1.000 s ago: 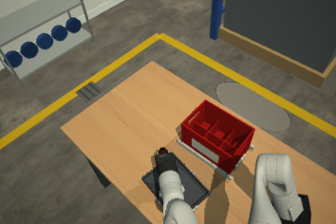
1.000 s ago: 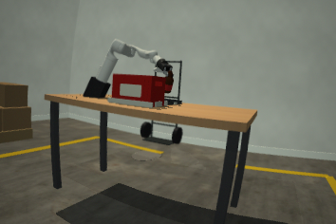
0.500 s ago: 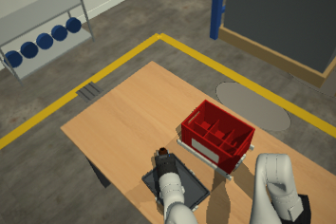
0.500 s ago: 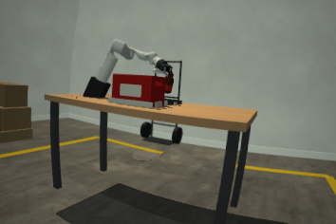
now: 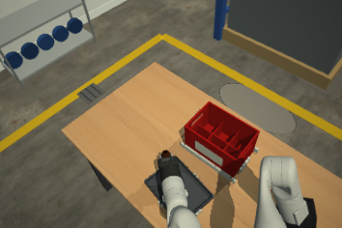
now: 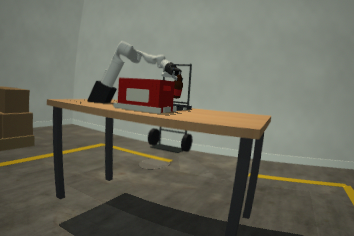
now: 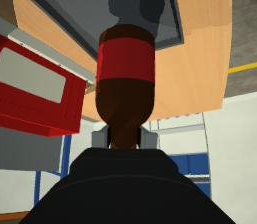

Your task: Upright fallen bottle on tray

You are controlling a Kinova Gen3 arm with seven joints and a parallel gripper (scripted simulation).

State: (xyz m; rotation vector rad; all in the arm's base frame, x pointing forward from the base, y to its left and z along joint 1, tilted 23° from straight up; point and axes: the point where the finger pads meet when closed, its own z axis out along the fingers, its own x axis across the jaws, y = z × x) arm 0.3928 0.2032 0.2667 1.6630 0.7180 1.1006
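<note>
My hand is 1 cm past the bottle and 5 cm above it. The rest, counted from my hand: tray: 7 cm behind, 19 cm below; red crate: 2 cm behind, 28 cm to the right, 12 cm below.
</note>
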